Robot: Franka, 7 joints.
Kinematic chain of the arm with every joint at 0, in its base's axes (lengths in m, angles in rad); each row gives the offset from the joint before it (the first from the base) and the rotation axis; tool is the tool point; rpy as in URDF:
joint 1: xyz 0 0 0.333 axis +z
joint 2: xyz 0 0 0 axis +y
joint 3: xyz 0 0 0.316 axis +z
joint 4: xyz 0.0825 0 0 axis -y
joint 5: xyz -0.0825 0 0.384 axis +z
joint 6: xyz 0 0 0 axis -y
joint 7: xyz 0.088 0 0 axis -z
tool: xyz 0 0 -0.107 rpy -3.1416 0 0
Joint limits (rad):
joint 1: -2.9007..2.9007
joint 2: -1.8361..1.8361
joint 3: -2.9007..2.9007
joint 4: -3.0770..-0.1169
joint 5: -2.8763..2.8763
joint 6: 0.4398..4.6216
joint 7: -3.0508..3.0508
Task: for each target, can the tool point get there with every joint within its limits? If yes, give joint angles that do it. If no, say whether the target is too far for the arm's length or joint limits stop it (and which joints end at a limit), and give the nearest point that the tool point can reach.
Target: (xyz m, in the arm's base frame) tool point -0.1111 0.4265 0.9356
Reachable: yes | joints 0.4480 0.8410 2.3969 -1.4789 1.2054 2.8658 0.1365
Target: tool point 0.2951 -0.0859 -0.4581
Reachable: no: joint limits stop it (at a limit: joint 2) | nearest point 0.2915 -0.0849 -0.3604 | short by 0.098 m
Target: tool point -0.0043 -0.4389 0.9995
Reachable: yes | joints 1.0483 -0.7928 -0.5171 -0.8373 0.7225 3.6468 2.1499
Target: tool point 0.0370 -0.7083 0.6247
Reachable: yes | joints 1.1665 -1.1405 -1.9268 -0.8894 -0.9166 3.8667 0.6450
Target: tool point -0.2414 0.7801 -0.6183
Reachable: no: too far | nearest point -0.1717 0.5549 -0.2696 | short by 0.421 m
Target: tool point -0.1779 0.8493 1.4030
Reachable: no: too far | nearest point -0.1108 0.5289 0.9993 | short by 0.520 m
